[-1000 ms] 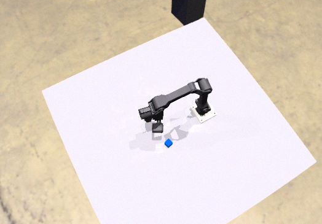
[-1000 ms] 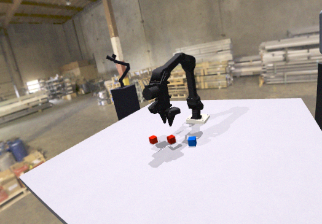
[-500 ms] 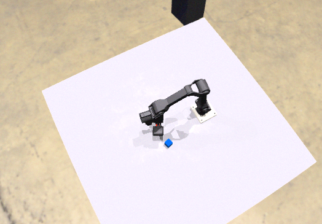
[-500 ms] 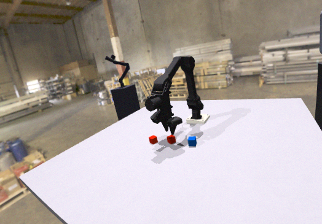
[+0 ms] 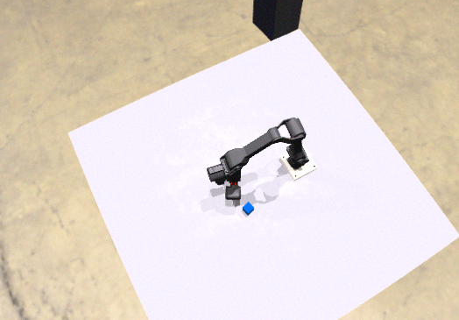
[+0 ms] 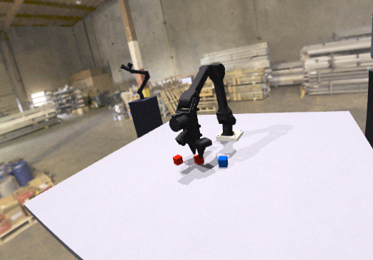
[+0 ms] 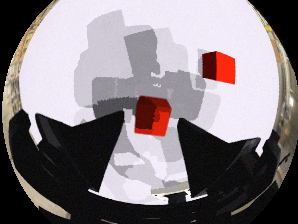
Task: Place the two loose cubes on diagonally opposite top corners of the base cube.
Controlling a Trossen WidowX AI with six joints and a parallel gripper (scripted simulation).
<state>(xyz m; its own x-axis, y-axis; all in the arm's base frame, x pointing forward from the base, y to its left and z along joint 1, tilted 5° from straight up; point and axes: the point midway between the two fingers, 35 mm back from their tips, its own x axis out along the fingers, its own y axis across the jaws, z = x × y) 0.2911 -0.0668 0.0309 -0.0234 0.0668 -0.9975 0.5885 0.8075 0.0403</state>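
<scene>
The blue base cube lies 12 cm to the left of my gripper tip, 2 cm below it and 1 cm ahead of it. The rest, counted from my gripper tip: red cube (10 cm to the right, 2 cm below, 1 cm ahead).
</scene>
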